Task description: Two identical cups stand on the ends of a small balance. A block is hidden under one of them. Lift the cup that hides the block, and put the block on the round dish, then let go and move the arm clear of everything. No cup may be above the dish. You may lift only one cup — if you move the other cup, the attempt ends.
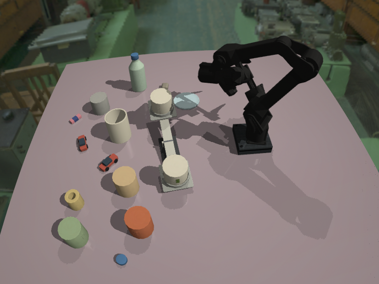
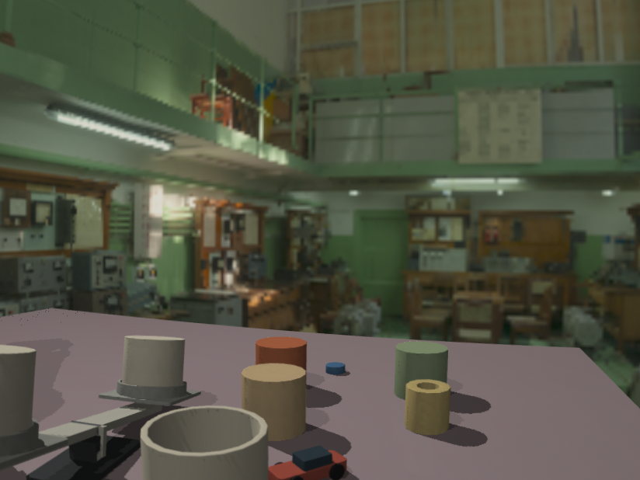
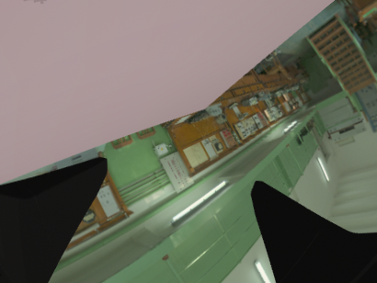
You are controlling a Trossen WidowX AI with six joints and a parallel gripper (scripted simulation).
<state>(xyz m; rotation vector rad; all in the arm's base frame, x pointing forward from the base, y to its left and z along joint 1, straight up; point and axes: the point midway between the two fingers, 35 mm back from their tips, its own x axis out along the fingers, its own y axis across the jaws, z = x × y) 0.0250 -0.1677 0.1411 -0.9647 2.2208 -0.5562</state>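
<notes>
Right now my gripper tip is 24 cm short of the pale green block, 37 cm to the right of it and 11 cm above it. The rest, counted from my gripper tip: pale blue round dish (25 cm ahead, 15 cm below); bottle (47 cm ahead, 8 cm to the right, 4 cm below); cream cup (32 cm ahead, 12 cm to the left, 4 cm below).
</notes>
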